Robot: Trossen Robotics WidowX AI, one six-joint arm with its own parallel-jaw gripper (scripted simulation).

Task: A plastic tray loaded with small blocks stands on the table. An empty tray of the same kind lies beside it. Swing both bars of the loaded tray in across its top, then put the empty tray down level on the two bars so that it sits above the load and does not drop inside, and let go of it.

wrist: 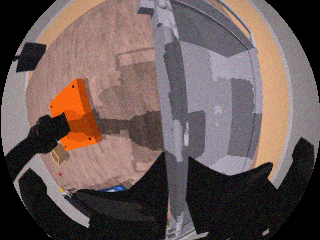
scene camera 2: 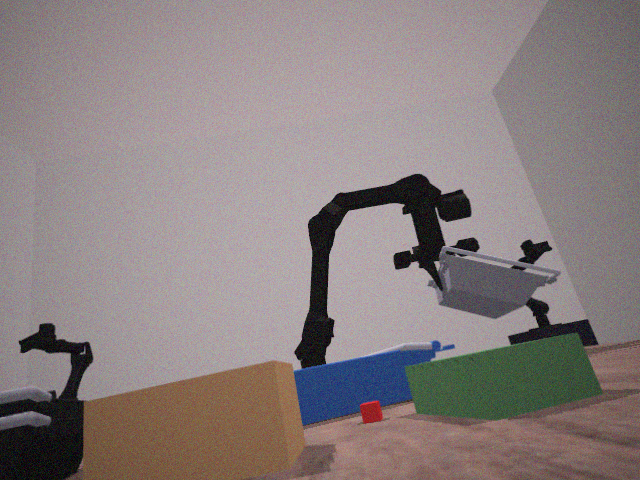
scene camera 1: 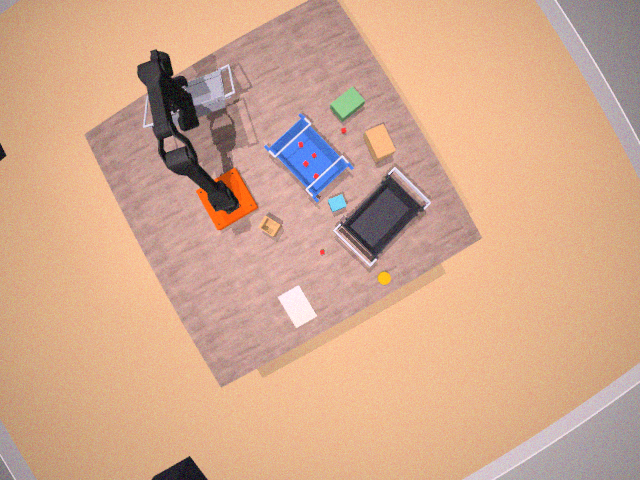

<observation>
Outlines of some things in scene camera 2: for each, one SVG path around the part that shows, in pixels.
The gripper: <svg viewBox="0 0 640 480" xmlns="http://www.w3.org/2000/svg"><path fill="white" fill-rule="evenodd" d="M445 252L447 255L455 256L455 254L460 257L469 256L449 251ZM480 248L478 240L474 237L458 240L456 245L449 246L477 252ZM431 221L415 227L419 244L412 247L413 254L411 254L410 250L395 253L393 261L395 270L408 268L411 262L417 261L419 263L418 267L424 268L433 278L440 291L442 291L442 284L434 261L439 261L439 254L442 247L445 246L439 222Z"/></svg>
A grey tray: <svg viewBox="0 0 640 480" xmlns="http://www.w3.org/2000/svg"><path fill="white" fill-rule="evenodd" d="M427 286L435 288L438 305L496 319L508 312L511 313L511 311L513 312L526 306L535 290L540 286L545 286L545 283L551 284L557 281L556 277L561 271L443 246L439 254L439 263L441 265L438 269L443 290L440 291L434 280L429 279ZM445 252L469 255L552 274L545 276L447 255Z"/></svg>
A green block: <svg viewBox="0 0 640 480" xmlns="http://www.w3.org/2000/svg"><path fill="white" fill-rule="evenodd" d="M603 391L578 332L413 366L408 365L408 367L404 366L417 414L498 421L579 399L603 395Z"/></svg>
A tan block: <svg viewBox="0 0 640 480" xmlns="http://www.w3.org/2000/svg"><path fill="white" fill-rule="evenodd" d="M293 364L272 360L239 367L230 371L85 401L82 480L242 480L247 477L291 469L306 446Z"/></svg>
</observation>
